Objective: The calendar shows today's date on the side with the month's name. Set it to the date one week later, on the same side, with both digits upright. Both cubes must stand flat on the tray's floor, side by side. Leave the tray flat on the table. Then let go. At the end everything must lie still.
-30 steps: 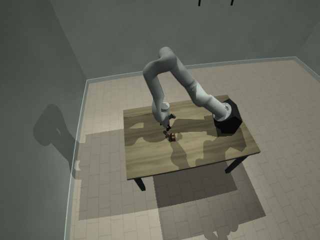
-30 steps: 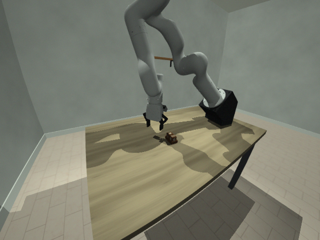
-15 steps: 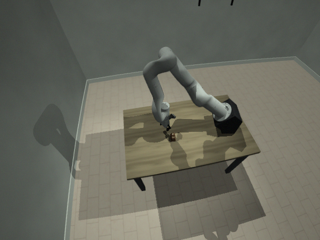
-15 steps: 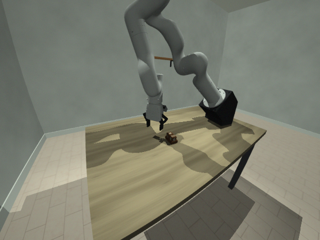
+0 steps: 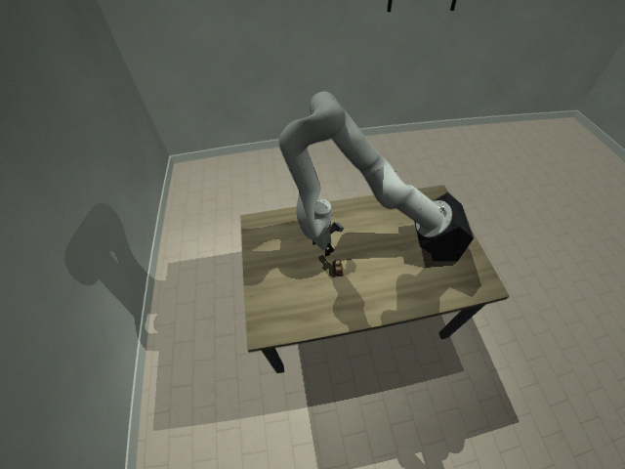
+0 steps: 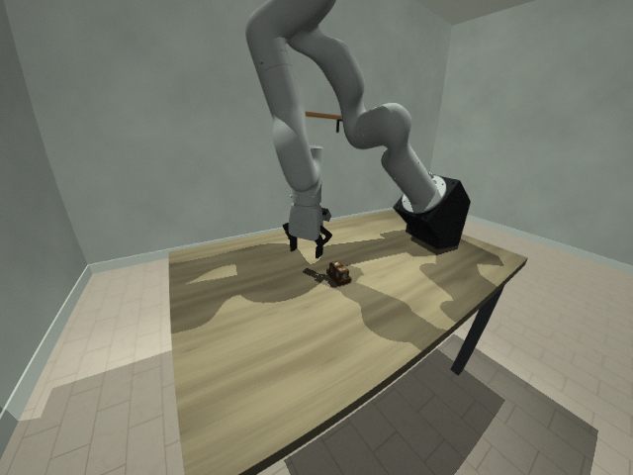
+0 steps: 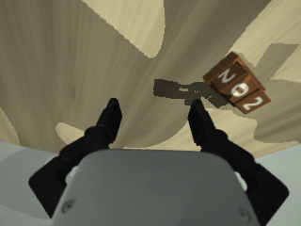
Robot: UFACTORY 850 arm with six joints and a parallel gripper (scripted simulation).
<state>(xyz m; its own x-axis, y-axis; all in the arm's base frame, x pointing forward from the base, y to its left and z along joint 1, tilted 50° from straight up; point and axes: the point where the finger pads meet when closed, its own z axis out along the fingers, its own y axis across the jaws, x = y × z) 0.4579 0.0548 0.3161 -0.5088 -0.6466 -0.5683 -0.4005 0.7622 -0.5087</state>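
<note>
Right now the brown digit cube is 7 cm to the left of my hand, 7 cm behind it and 4 cm below it. From my hand the other things lie so: brown tray (9 cm to the left, 8 cm behind, 6 cm below).
</note>
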